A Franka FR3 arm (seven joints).
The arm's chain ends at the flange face. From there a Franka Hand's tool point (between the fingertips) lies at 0.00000 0.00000 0.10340 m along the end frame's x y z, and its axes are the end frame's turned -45 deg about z.
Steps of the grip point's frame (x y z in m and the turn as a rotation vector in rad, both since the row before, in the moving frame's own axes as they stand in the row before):
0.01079, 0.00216, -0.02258, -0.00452, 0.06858, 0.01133
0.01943, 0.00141, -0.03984, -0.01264, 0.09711, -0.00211
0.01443, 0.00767, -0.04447, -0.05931, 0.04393, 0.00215
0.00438, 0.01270, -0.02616, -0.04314, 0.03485, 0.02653
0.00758, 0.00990, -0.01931, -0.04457, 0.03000, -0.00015
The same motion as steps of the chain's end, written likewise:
0.00379, -0.00145, -0.02234, 0.04530, 0.05169, 0.01133
0.00673, -0.00657, -0.03934, 0.05973, 0.07760, -0.00211
0.00809, -0.00591, -0.04419, -0.01088, 0.07300, 0.00215
0.00639, 0.00520, -0.02600, -0.00586, 0.05515, 0.02653
0.00691, 0.00058, -0.01916, -0.01030, 0.05273, -0.00015

